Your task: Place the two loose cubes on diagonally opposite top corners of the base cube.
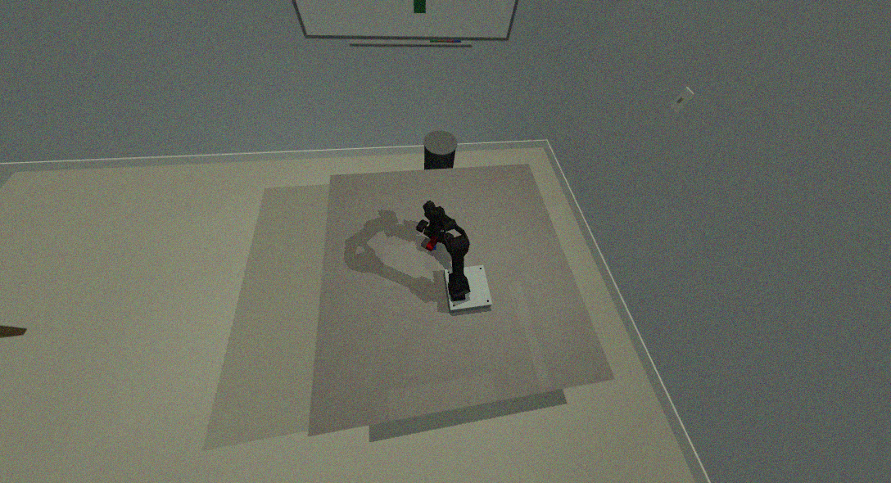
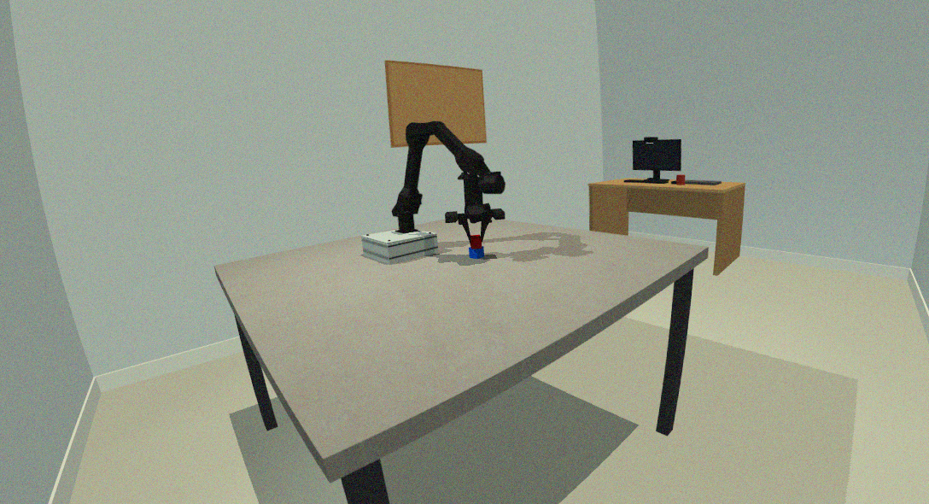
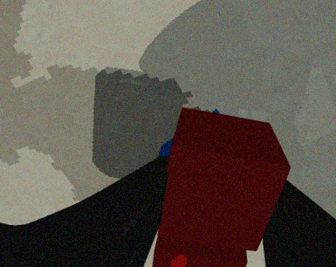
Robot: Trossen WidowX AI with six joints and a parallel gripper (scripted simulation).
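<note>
My gripper tip is now 4 cm above the blue cube, 2 cm past it and 1 cm to the right of it.
</note>
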